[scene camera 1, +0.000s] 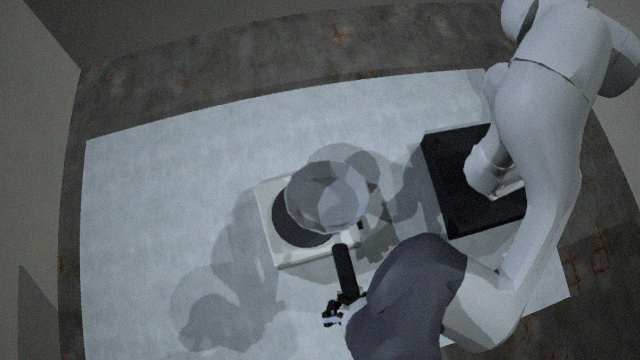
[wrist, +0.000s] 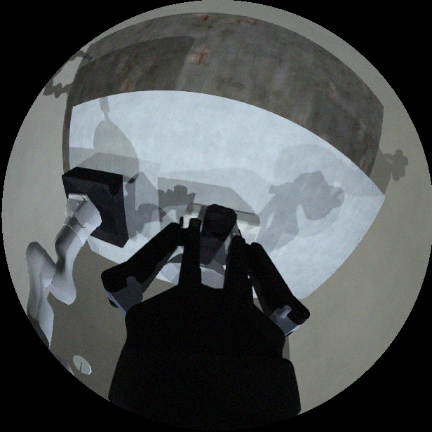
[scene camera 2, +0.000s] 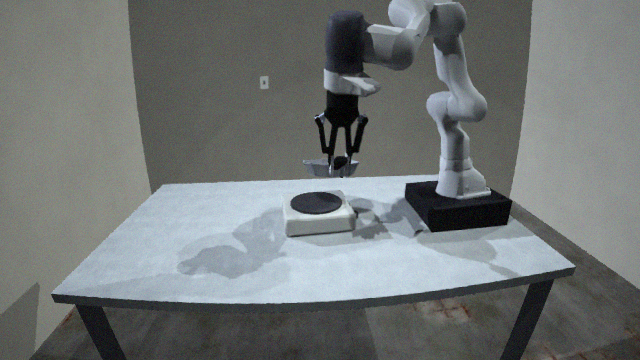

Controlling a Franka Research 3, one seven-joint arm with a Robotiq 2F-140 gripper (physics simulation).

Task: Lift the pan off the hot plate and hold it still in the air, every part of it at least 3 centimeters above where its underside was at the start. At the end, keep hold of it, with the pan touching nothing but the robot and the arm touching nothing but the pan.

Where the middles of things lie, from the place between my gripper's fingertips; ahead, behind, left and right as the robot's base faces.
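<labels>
With the grey pan [scene camera 1: 327, 196] as my reference, my hand is 14 cm to the left of it, 1 cm short of it and 1 cm above it. Going by their middles, the grey pan is the nearest to my hand of the things named here. The cream hot plate [wrist: 249, 224] sits 24 cm to the right of my hand, 6 cm ahead of it and 22 cm below it.
</labels>
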